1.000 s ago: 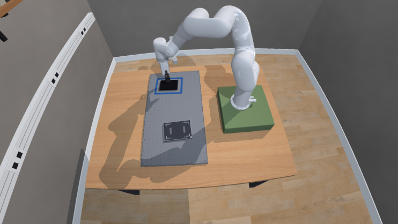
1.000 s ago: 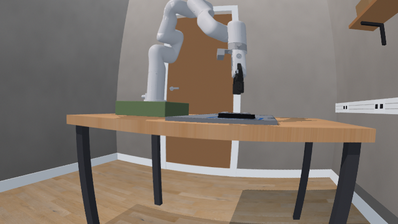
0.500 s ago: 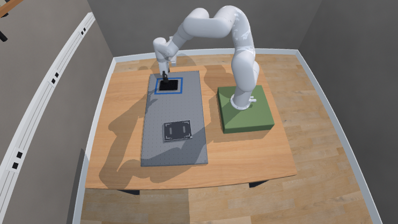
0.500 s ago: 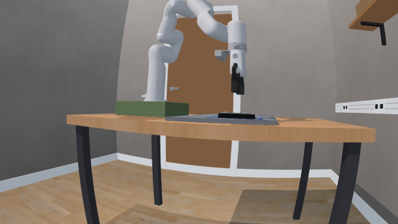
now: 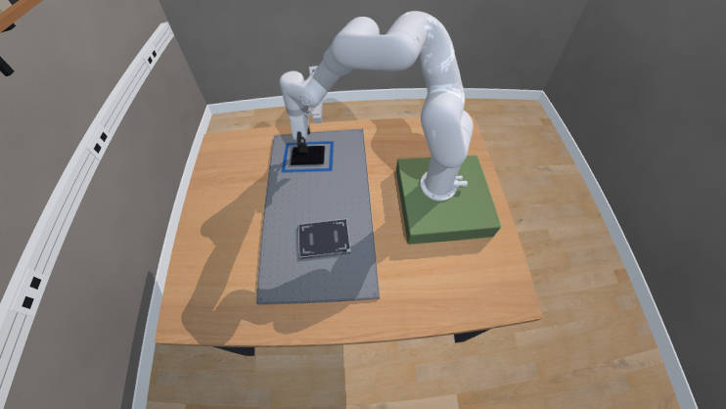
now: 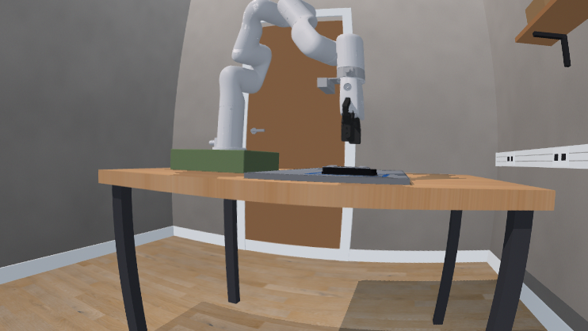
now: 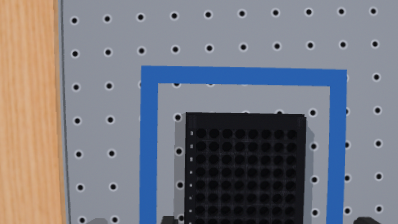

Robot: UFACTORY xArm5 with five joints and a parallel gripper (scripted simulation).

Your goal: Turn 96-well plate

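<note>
Right now the black 96-well plate is 8 cm below my hand. From my hand the other things lie so: plate nest N1: 8 cm behind, 36 cm to the left, 8 cm below.
</note>
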